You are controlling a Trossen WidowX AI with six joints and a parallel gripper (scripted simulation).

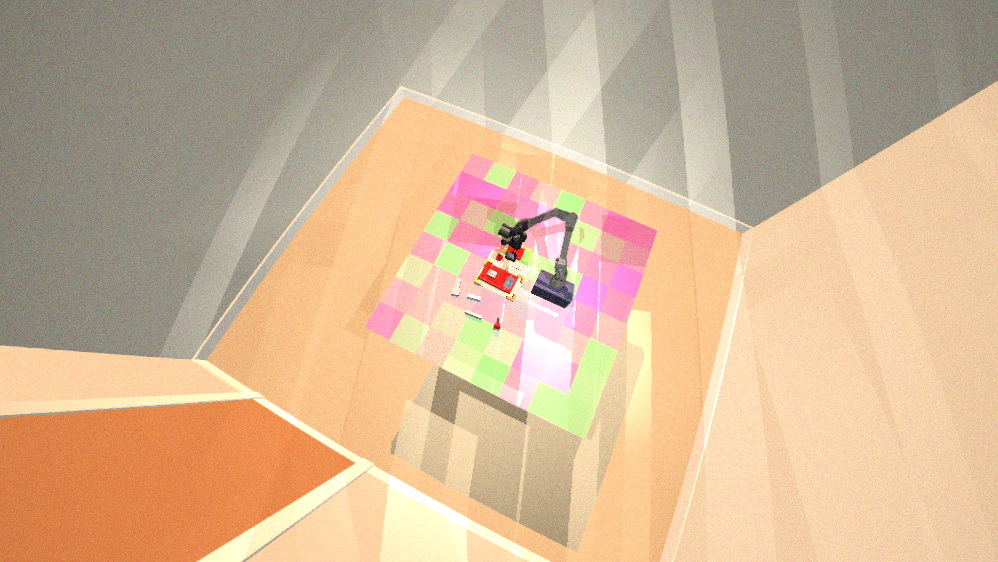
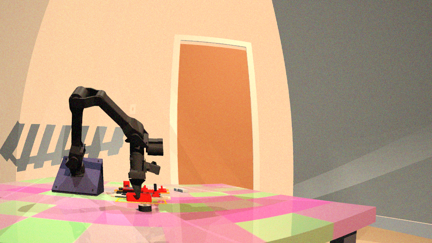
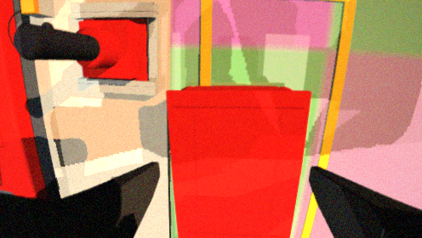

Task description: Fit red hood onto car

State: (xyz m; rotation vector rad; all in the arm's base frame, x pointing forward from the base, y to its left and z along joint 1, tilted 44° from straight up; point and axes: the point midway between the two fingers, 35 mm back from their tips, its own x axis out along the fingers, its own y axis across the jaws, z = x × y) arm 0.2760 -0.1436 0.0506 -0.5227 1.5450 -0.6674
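The grey holder is 8 cm ahead of my gripper tip, 6 cm to the left of it and 2 cm above it. Also, from my gripper tip: black wheel 20 cm to the right, 1 cm below, 1 cm ahead; red hood right at my gripper tip.
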